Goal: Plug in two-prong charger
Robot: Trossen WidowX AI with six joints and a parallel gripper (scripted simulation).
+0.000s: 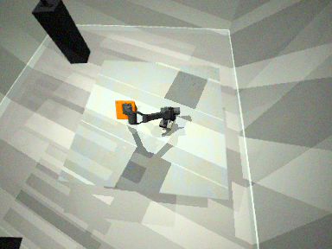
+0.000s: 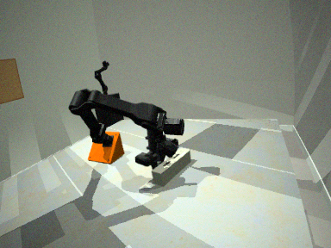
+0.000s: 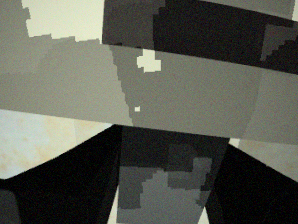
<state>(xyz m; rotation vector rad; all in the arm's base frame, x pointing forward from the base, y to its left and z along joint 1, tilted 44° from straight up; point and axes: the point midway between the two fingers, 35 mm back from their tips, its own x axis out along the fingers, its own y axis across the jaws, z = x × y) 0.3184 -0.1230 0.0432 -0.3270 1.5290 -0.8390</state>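
My gripper tip is 2 cm short of the two-prong charger, 1 cm to the left of it and 1 cm below it.
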